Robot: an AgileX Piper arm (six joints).
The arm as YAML. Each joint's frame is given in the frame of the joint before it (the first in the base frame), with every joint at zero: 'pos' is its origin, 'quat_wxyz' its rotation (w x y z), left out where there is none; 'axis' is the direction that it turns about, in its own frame. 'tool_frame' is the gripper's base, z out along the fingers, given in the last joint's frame.
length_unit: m
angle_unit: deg
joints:
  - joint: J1
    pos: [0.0, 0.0, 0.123]
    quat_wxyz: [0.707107, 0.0, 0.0, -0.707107]
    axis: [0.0, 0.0, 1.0]
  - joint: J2
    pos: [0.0, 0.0, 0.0]
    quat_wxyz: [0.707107, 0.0, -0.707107, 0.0]
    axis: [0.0, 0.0, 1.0]
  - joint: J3
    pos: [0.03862, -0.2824, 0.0]
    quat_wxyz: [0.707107, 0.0, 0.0, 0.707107]
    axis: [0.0, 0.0, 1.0]
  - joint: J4
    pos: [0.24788, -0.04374, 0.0]
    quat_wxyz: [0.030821, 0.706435, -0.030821, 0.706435]
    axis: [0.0, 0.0, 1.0]
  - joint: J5
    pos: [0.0, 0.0, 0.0]
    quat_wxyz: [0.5, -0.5, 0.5, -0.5]
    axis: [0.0, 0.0, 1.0]
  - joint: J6
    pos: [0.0, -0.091, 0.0]
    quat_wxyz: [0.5, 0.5, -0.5, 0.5]
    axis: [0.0, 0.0, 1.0]
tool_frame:
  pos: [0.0, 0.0, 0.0]
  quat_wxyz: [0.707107, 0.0, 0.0, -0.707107]
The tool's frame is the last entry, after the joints.
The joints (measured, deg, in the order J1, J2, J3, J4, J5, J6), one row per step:
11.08, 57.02, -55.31, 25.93, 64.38, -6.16
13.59, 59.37, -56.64, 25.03, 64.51, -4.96
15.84, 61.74, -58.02, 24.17, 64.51, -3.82
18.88, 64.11, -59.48, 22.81, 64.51, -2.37
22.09, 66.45, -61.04, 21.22, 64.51, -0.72
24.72, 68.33, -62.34, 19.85, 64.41, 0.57
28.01, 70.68, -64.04, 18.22, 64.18, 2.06
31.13, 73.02, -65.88, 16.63, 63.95, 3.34
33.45, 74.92, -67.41, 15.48, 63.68, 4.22
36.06, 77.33, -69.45, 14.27, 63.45, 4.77
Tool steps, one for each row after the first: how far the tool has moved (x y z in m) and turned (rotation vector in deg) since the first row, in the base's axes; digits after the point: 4 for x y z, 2 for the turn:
0.0067, 0.0082, -0.0011, -0.67, 1.49, 1.57
0.0137, 0.0165, -0.0023, -1.36, 2.78, 2.87
0.0194, 0.0273, -0.0038, -2.49, 3.94, 4.69
0.0242, 0.0392, -0.0052, -3.81, 4.90, 6.49
0.0276, 0.0495, -0.0064, -4.96, 5.40, 7.98
0.0313, 0.0633, -0.0077, -6.32, 5.74, 9.90
0.0346, 0.0775, -0.0086, -7.66, 5.76, 11.82
0.0372, 0.0890, -0.0094, -8.60, 5.60, 13.29
0.0404, 0.1035, -0.0103, -9.71, 5.22, 15.33

